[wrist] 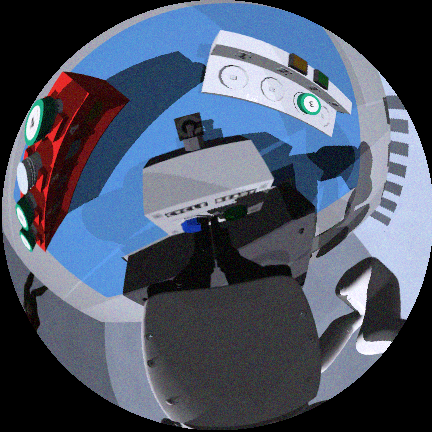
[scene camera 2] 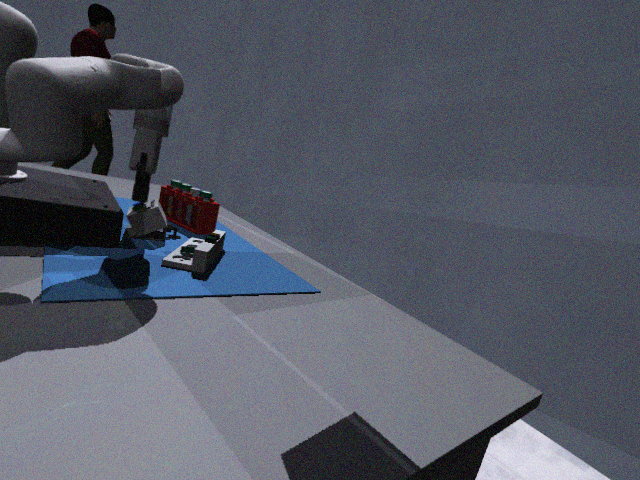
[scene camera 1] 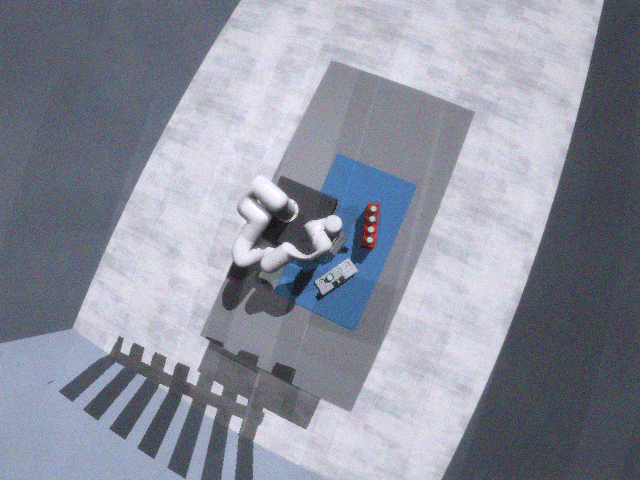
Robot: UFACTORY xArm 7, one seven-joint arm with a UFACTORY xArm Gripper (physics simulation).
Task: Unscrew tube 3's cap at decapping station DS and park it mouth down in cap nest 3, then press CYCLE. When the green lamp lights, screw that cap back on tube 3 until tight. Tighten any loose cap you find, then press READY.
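Frame: origin at the arm's base, x ahead, y left, z up, level; centimetres.
Seen in the pictures: gripper, between the fingertips: (wrist: 209, 227) (scene camera 2: 139, 201); arm's base, origin of its link: (scene camera 1: 286, 210).
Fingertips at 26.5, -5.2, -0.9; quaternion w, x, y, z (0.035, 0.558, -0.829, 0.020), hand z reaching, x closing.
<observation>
Pixels of each thing's middle, then the offset from my fingertips to it, as dx, dy, dz. "*": a spot on its surface instead. Level surfaces: height alone.
- grey box, middle of its body: (wrist: 205, 189) (scene camera 2: 147, 217) (scene camera 1: 334, 241) +2.0, -1.3, -3.5
- blue button, middle of its body: (wrist: 193, 222) +0.5, +1.5, -1.3
- green button, middle of its body: (wrist: 234, 211) -0.7, -2.9, -1.3
- cap marked 3, middle of its body: (wrist: 308, 103) (scene camera 2: 189, 249) (scene camera 1: 329, 277) +5.9, -19.7, -5.9
- white nest block, a spot on its surface: (wrist: 215, 82) * +12.1, -8.3, -6.6
- red rack, middle of its body: (wrist: 52, 168) (scene camera 2: 187, 208) (scene camera 1: 370, 226) +16.8, +12.2, -2.5
- tube top, height of its surface: dz +4.2
- green lamp, middle of its body: (wrist: 322, 78) +9.8, -21.0, -2.4
- amber lamp, middle of its body: (wrist: 299, 62) +12.1, -17.8, -2.4
- small dark fixture, a spot on its surface: (wrist: 181, 122) * +9.4, -2.7, -7.6
- blue mat, height of its surface: dz -7.7
My gripper (scene camera 2: 139, 200) (wrist: 209, 227) is shut and empty, pointing down at the button face of the grey box (scene camera 1: 338, 243) (scene camera 2: 147, 219) (wrist: 207, 175). In the wrist view the fingertips are right beside the blue button (wrist: 191, 226); contact cannot be told. The green button (wrist: 236, 213) is in shade on their other side. The cap marked 3 (scene camera 1: 329, 277) (wrist: 309, 104) sits on the white nest block (scene camera 1: 348, 269) (wrist: 215, 82). The red rack (scene camera 1: 367, 245) (scene camera 2: 204, 219) (wrist: 95, 115) holds tubes; one tube top (wrist: 24, 176) is pale without a green cap. The green lamp (wrist: 321, 79) looks dark.
An amber lamp (wrist: 298, 63) is beside the green one. A small dark fixture (wrist: 181, 122) stands behind the grey box. The dark base block (scene camera 1: 305, 206) (scene camera 2: 56, 219) is close to the gripper. A blue mat (scene camera 1: 382, 178) (scene camera 2: 258, 281) lies under the rack and nest block.
</observation>
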